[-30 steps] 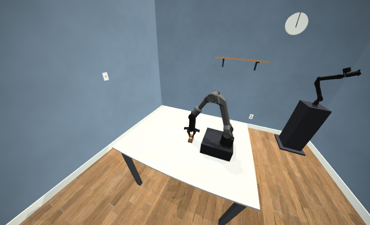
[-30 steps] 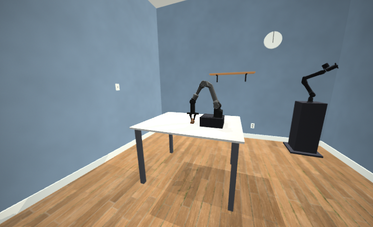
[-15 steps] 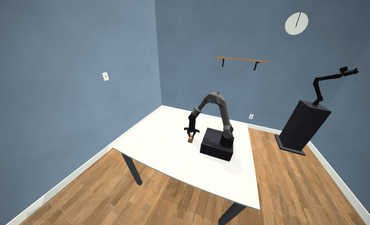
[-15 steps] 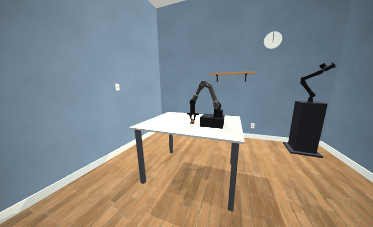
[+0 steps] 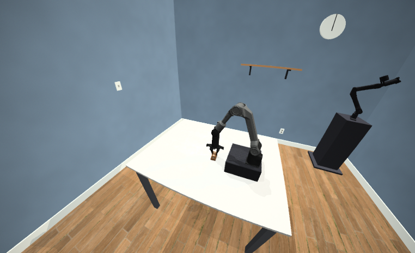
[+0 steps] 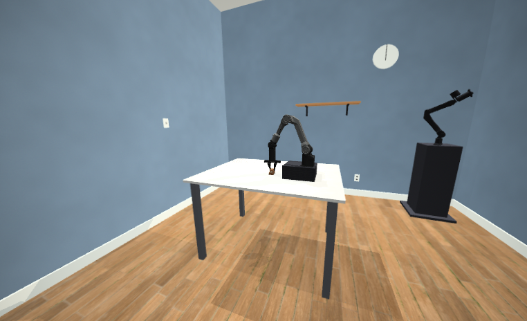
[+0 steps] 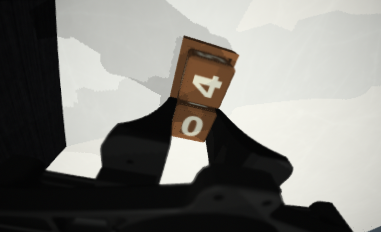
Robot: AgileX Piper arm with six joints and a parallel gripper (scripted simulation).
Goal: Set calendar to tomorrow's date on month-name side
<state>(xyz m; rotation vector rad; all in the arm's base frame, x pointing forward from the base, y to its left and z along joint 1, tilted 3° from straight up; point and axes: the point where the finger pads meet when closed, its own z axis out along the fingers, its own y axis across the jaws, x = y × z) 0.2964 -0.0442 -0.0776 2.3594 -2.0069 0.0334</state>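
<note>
Now: hand right at the brown wooden cube.
</note>
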